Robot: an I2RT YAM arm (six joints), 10 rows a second.
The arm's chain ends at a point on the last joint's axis. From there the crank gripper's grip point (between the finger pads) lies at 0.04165 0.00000 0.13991 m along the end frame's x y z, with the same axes.
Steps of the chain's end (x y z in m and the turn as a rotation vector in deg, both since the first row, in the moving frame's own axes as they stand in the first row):
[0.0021, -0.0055, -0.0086, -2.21, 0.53, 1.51]
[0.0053, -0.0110, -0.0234, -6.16, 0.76, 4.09]
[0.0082, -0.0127, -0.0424, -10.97, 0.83, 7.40]
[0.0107, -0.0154, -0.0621, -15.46, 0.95, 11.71]
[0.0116, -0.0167, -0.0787, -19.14, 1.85, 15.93]
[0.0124, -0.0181, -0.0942, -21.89, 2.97, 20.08]
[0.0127, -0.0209, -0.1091, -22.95, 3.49, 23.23]
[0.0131, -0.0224, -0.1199, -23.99, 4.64, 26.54]
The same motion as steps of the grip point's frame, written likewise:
[0.0033, 0.0010, -0.0091, -2.21, 0.53, 1.51]
[0.0065, 0.0070, -0.0249, -6.16, 0.76, 4.09]
[0.0081, 0.0193, -0.0461, -10.97, 0.83, 7.40]
[0.0083, 0.0301, -0.0690, -15.46, 0.95, 11.71]
[0.0080, 0.0402, -0.0897, -19.14, 1.85, 15.93]
[0.0076, 0.0478, -0.1092, -21.89, 2.97, 20.08]
[0.0063, 0.0493, -0.1260, -22.95, 3.49, 23.23]
[0.0061, 0.0523, -0.1393, -23.99, 4.64, 26.54]

